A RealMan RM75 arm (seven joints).
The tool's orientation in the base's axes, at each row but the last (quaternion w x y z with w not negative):
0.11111, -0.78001, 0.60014, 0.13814
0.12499, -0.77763, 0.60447, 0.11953
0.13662, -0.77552, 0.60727, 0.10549
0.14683, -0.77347, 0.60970, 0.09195
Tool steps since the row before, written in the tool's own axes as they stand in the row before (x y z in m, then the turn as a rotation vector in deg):
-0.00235, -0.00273, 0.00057, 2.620, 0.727, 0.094
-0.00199, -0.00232, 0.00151, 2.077, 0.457, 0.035
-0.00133, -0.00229, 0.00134, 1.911, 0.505, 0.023
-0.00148, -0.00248, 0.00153, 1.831, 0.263, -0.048
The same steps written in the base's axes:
0.00203, 0.00302, 0.00031, -0.078, -2.526, -1.008
0.00172, 0.00288, -0.00063, 0.055, -1.987, -0.756
0.00191, 0.00219, -0.00063, -0.031, -1.851, -0.694
0.00211, 0.00240, -0.00068, 0.182, -1.750, -0.573

